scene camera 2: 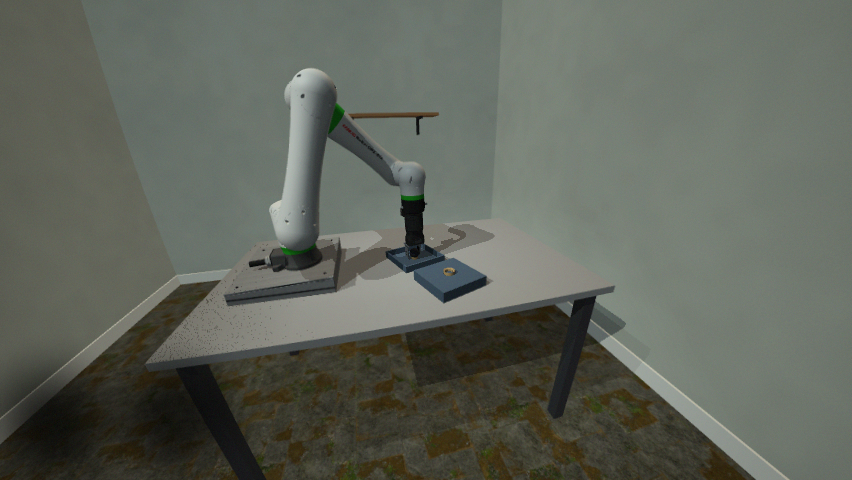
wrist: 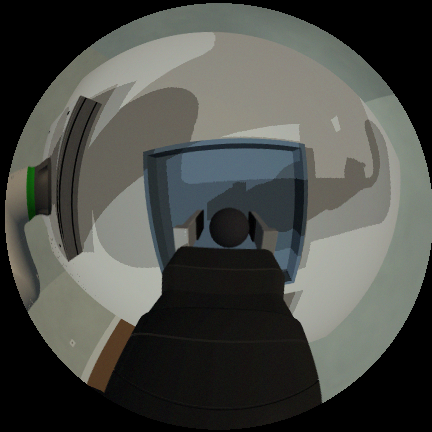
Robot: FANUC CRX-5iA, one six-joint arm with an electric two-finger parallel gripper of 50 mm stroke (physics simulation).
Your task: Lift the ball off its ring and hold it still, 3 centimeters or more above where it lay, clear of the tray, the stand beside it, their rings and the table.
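Places are measured from the arm's base along level axes (x back, y left, z down), in millimetres.
Pixels of known places: gripper, fingertip midpoint: [scene camera 2: 413,254] [wrist: 225,219]; arm's base, origin of the base link: [scene camera 2: 303,261] [wrist: 46,186].
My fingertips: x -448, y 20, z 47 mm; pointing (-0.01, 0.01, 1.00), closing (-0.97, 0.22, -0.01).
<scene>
For each thing: its top centre in the pictures, then the offset to it from my fingertips. "spot": a spot on its surface instead. Level surfaces: height alone.
- dark ball, middle of its top: [wrist: 229,234] [scene camera 2: 414,248] dz -33, dx -5, dy -4 mm
- blue tray, middle of its top: [wrist: 231,314] [scene camera 2: 430,258] dz -32, dx -42, dy -123 mm
- orange ring, surface spot: [scene camera 2: 448,274] spot: dz -26, dx -70, dy -260 mm
- light table, its level: dz +19 mm
The dark ball [scene camera 2: 414,252] [wrist: 229,227] is low in the blue tray [scene camera 2: 396,262] [wrist: 225,162]. A small orange trace of its ring shows beneath it in the scene view; in the wrist view the ring is hidden. My gripper [scene camera 2: 414,250] [wrist: 225,219] points down into the tray and is open, with one finger on each side of the ball. In the wrist view a gap shows between the ball and each finger. The blue stand [scene camera 2: 468,279] is beside the tray, with an orange ring [scene camera 2: 448,274] on top.
The tray and the stand are on the light table [scene camera 2: 524,262] [wrist: 125,295]. The tray's raised walls surround the gripper's fingers. The robot's base plate [scene camera 2: 280,286] [wrist: 80,180] is at the left. A brown wall shelf [scene camera 2: 396,114] [wrist: 115,352] is on the wall behind.
</scene>
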